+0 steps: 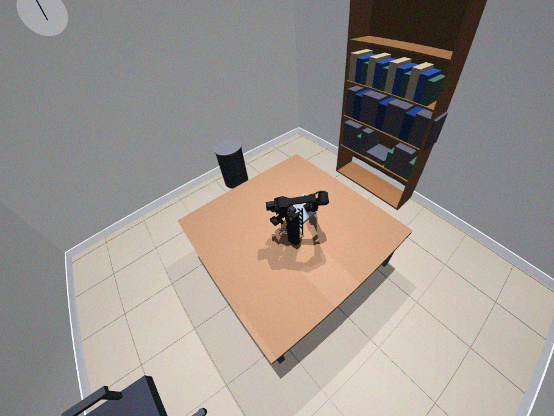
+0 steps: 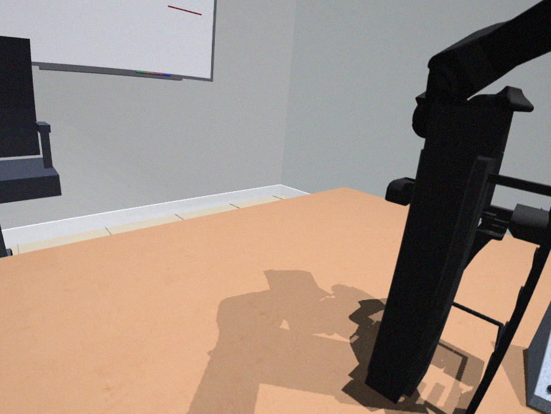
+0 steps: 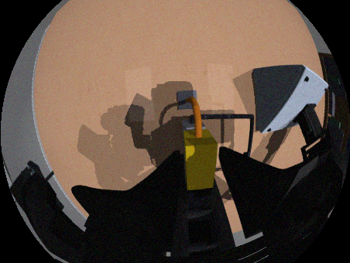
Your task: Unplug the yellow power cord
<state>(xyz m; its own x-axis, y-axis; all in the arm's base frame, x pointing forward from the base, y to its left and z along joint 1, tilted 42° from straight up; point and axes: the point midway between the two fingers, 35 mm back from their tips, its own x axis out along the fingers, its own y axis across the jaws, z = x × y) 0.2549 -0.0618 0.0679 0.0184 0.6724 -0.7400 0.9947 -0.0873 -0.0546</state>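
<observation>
Now: gripper tip 3 cm to the right of the yellow plug. Round my gripper tip: black stand: 1 cm ahead, 13 cm to the left, 4 cm above.
</observation>
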